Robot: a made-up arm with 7 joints. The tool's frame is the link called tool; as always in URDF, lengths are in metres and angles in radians. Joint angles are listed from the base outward.
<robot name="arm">
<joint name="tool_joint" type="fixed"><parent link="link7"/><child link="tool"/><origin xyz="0 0 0" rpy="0 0 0"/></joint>
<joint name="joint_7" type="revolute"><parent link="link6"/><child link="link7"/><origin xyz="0 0 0" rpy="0 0 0"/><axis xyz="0 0 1"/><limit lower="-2.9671" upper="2.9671"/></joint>
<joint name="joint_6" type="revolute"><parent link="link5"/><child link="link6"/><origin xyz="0 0 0" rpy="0 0 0"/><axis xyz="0 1 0"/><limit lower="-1.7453" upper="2.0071"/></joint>
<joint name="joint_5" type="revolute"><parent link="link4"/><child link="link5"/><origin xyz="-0.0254 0 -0.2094" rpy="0 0 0"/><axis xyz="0 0 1"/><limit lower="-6.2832" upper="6.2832"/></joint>
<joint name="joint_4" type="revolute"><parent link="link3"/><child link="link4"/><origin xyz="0.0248 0 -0.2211" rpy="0 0 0"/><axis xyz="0 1 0"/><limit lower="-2.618" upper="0.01"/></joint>
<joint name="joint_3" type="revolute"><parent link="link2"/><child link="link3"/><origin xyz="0 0 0" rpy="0 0 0"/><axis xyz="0 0 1"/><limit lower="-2.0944" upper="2.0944"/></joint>
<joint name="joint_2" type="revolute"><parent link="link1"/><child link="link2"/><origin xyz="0 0 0" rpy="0 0 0"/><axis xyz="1 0 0"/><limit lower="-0.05" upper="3.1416"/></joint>
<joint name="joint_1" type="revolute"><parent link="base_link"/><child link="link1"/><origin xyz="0 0 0" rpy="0 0 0"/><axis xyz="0 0.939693 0.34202"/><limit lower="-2.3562" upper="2.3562"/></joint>
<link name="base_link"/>
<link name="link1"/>
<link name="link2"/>
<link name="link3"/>
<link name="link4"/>
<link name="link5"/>
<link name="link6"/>
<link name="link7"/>
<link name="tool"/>
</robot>
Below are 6 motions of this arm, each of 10 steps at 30 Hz.
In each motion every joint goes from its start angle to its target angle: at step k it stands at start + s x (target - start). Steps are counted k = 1, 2, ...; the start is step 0. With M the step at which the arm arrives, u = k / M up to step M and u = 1 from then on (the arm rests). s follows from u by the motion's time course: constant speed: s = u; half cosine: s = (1 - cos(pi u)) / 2; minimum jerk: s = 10 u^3 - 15 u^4 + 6 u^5.
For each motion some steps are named. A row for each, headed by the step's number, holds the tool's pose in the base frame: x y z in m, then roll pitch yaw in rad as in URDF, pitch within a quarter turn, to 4 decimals.
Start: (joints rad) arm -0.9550 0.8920 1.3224 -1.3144 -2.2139 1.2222 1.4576
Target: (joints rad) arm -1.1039 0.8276 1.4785 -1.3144 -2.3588 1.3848 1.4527
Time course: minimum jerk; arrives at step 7
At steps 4, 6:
4: 0.1523 0.3320 0.0681 -1.3267 -1.0153 -2.0084
6: 0.1553 0.3318 0.0620 -1.1507 -1.0526 -2.1120

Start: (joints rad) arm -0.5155 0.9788 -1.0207 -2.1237 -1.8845 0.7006 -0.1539
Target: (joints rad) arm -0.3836 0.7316 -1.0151 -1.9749 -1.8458 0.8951 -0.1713
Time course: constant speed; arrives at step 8
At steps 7, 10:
7: 0.1963 -0.0515 -0.1872 2.5192 0.7413 -1.4140
10: 0.1945 -0.0563 -0.1923 2.4877 0.7103 -1.4128

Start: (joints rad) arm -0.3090 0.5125 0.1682 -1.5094 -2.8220 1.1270 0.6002
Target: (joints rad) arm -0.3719 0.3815 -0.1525 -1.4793 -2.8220 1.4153 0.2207
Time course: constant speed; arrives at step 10
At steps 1, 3, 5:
1: 0.2969 0.1235 -0.1344 -3.0810 0.1655 -0.4597
3: 0.3018 0.1037 -0.1420 -3.0577 0.1305 -0.4524
5: 0.3055 0.0835 -0.1491 -3.0391 0.0912 -0.4468

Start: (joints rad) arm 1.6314 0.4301 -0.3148 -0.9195 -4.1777 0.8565 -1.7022
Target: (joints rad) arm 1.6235 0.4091 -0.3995 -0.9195 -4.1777 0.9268 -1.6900
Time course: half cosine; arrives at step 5
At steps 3, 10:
3: -0.3802 0.0125 -0.1478 -0.5726 0.5602 0.4858
10: -0.3797 0.0052 -0.1495 -0.6257 0.5701 0.4826

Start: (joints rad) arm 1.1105 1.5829 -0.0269 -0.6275 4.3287 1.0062 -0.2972
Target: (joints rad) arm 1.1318 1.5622 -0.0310 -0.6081 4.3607 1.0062 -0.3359
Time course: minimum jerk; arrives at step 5
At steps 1, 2, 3, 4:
1: -0.0673 0.4183 -0.0338 -1.5086 0.0885 2.1524
2: -0.0708 0.4180 -0.0337 -1.5115 0.0784 2.1635
3: -0.0756 0.4174 -0.0336 -1.5156 0.0640 2.1792
4: -0.0791 0.4170 -0.0334 -1.5186 0.0538 2.1904

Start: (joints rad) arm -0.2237 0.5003 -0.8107 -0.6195 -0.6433 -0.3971 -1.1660
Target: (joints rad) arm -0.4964 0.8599 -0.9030 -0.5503 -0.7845 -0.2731 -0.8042
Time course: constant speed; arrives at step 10
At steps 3, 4, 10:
3: 0.2034 0.1440 -0.3457 0.4650 0.5008 -2.7929
4: 0.2118 0.1566 -0.3353 0.4277 0.5268 -2.7876
10: 0.2535 0.2271 -0.2595 0.2346 0.7192 -2.7257

